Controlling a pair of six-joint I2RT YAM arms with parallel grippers.
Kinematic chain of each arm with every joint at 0, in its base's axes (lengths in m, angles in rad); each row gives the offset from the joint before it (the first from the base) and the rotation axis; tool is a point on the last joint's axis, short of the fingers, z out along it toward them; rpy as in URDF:
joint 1: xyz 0 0 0.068 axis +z
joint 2: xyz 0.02 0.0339 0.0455 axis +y
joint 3: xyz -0.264 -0.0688 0 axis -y
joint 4: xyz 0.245 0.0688 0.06 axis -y
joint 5: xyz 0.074 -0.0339 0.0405 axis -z
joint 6: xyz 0.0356 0 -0.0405 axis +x
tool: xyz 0 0 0 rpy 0 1.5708 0
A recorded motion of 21 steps. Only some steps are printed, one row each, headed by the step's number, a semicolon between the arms.
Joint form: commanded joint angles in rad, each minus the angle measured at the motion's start. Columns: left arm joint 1, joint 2, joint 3, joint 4, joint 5, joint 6; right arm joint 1, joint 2, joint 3, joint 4, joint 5, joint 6.
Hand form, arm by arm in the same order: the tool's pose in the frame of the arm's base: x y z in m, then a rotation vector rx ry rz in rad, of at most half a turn. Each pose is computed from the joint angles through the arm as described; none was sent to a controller.
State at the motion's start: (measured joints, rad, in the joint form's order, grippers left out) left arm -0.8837 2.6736 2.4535 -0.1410 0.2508 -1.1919; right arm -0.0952 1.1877 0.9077 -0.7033 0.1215 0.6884
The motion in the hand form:
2: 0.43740 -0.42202 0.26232 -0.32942 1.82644 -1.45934; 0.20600 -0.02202 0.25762 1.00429 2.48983 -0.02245
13: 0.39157 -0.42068 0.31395 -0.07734 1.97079 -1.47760; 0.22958 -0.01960 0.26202 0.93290 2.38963 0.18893
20: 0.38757 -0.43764 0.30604 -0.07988 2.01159 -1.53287; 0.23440 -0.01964 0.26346 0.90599 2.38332 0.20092
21: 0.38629 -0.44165 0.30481 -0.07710 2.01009 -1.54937; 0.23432 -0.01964 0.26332 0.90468 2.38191 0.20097
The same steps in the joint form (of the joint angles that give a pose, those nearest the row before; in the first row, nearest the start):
2: 0.1185 -0.0680 -0.0077 0.2438 -0.2110 0.0322; 0.0139 -0.0511 0.0033 -0.2076 0.0254 -0.0354
13: 0.0741 -0.2548 -0.1104 0.0740 -0.0618 0.1399; 0.0139 -0.0157 0.0102 -0.0263 -0.0966 -0.0329
20: 0.0507 -0.1854 -0.0103 0.0304 -0.0354 0.0951; 0.0139 -0.0022 0.0198 -0.0055 -0.1066 -0.0479
21: 0.0448 -0.1709 0.0087 0.0326 -0.0306 0.0865; 0.0139 -0.0032 0.0183 -0.0032 -0.1064 -0.0485

